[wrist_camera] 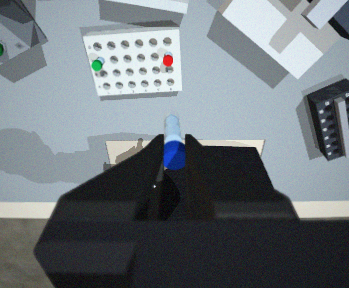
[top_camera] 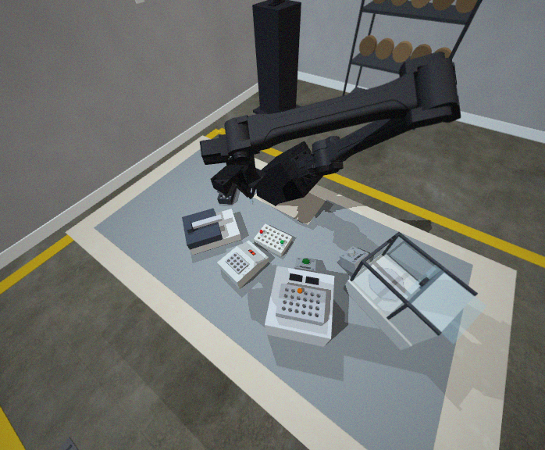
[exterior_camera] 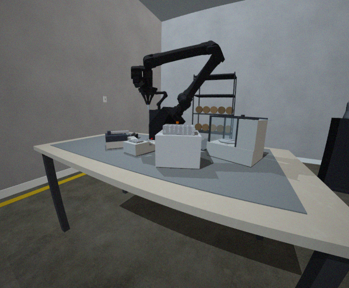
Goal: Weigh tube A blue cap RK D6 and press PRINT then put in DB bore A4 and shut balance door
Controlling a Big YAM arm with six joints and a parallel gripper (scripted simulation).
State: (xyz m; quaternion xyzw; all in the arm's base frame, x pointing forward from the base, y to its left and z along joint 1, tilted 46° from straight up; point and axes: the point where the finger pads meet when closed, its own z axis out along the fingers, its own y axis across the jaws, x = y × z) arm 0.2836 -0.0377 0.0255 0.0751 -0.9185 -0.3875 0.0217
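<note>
Now: the octagonal balance pan 130 mm behind my hand, 470 mm to the left of it and 190 mm below it. From my hand the other things lie so: spectrophotometer 100 mm ahead, 160 mm to the right, 210 mm below; then dry block DB 110 mm ahead, 40 mm to the left, 240 mm below; then tube rack RK 40 mm behind, 50 mm to the left, 260 mm below.
</note>
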